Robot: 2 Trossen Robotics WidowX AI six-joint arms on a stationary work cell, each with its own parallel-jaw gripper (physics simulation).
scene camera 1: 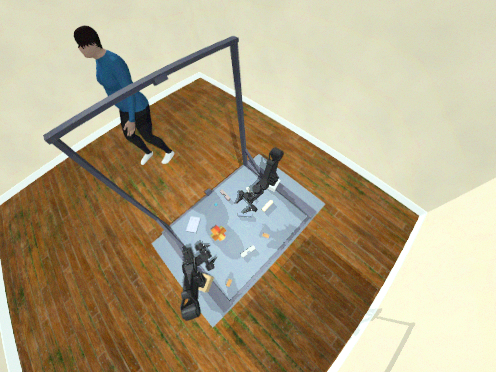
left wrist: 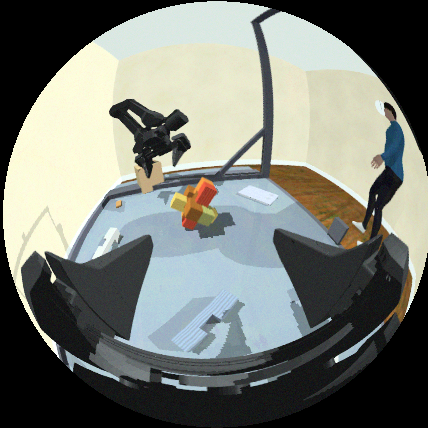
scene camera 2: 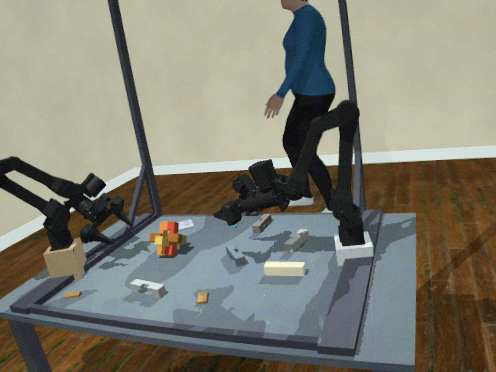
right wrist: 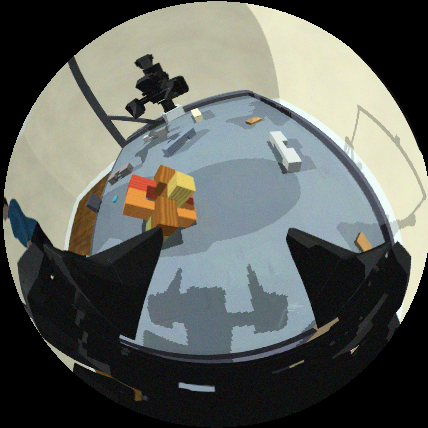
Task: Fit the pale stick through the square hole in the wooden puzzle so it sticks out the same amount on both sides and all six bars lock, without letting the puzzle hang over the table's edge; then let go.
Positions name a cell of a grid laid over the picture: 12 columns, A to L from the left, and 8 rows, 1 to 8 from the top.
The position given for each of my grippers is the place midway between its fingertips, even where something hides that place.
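Note:
My left gripper (scene camera 2: F5) is open and holding nothing, and you'd find my left gripper (left wrist: F5) in the left wrist view and my left gripper (right wrist: E3) in the right wrist view as well. My right gripper (scene camera 2: C6) is open too, and my right gripper holds nothing. The left wrist view shows my right gripper (left wrist: E4), and the right wrist view shows my right gripper (right wrist: G5).

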